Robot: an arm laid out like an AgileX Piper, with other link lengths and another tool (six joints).
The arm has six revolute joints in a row. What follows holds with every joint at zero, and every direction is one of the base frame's. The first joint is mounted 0.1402 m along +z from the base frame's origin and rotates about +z. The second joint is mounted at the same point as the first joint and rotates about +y. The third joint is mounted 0.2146 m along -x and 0.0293 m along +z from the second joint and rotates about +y. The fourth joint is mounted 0.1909 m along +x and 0.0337 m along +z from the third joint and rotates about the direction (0.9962, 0, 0.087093). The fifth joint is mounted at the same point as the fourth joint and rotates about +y. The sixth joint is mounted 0.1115 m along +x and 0.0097 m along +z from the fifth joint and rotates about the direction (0.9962, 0, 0.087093). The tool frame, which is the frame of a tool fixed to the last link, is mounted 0.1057 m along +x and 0.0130 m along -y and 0.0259 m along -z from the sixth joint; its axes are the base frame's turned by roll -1.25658, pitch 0.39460 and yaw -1.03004 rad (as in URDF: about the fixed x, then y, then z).
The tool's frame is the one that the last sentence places.
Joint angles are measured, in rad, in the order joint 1, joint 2, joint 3, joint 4, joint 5, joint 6. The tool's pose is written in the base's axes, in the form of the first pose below.
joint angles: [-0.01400, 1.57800, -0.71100, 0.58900, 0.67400, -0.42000]
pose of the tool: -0.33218 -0.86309 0.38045 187.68; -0.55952 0.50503 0.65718 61.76; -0.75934 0.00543 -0.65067 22.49; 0 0 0 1
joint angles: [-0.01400, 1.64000, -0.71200, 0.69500, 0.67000, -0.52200]
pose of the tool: -0.33901 -0.86978 0.35856 188.14; -0.52322 0.49106 0.69649 72.80; -0.78186 0.04852 -0.62156 14.93; 0 0 0 1
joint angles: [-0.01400, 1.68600, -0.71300, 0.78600, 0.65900, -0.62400]
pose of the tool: -0.32540 -0.87842 0.34998 191.61; -0.50003 0.47399 0.72477 80.22; -0.80255 0.06084 -0.59348 9.36; 0 0 0 1
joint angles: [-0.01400, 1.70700, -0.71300, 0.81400, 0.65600, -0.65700]
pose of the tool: -0.32589 -0.88095 0.34310 191.69; -0.49351 0.46806 0.73306 82.33; -0.80638 0.06957 -0.58729 6.25; 0 0 0 1
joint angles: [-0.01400, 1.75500, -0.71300, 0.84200, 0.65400, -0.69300]
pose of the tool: -0.34616 -0.88227 0.31903 187.88; -0.48764 0.45971 0.74221 84.44; -0.80149 0.10135 -0.58936 -1.97; 0 0 0 1
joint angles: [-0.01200, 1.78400, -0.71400, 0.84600, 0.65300, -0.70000]
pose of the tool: -0.36323 -0.88160 0.30141 184.41; -0.48831 0.45565 0.74427 84.99; -0.79348 0.12316 -0.59600 -7.19; 0 0 0 1
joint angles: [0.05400, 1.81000, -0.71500, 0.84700, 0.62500, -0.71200]
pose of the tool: -0.33114 -0.90909 0.25281 179.97; -0.52515 0.40015 0.75106 93.40; -0.78394 0.11594 -0.60991 -13.71; 0 0 0 1
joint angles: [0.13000, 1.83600, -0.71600, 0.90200, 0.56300, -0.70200]
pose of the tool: -0.32468 -0.90844 0.26329 182.59; -0.53105 0.40544 0.74404 106.61; -0.78267 0.10175 -0.61407 -19.68; 0 0 0 1
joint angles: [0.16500, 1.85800, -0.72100, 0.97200, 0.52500, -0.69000]
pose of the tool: -0.35227 -0.88623 0.30082 187.25; -0.50503 0.45062 0.73613 116.54; -0.78794 0.10740 -0.60632 -22.59; 0 0 0 1
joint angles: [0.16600, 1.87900, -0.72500, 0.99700, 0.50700, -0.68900]
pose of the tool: -0.37250 -0.87198 0.31764 189.58; -0.49596 0.47634 0.72603 116.87; -0.78439 0.11291 -0.60990 -26.44; 0 0 0 1
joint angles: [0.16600, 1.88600, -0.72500, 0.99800, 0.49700, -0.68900]
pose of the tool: -0.37527 -0.86958 0.32093 190.14; -0.49964 0.48140 0.72014 115.53; -0.78072 0.10990 -0.61514 -28.43; 0 0 0 1
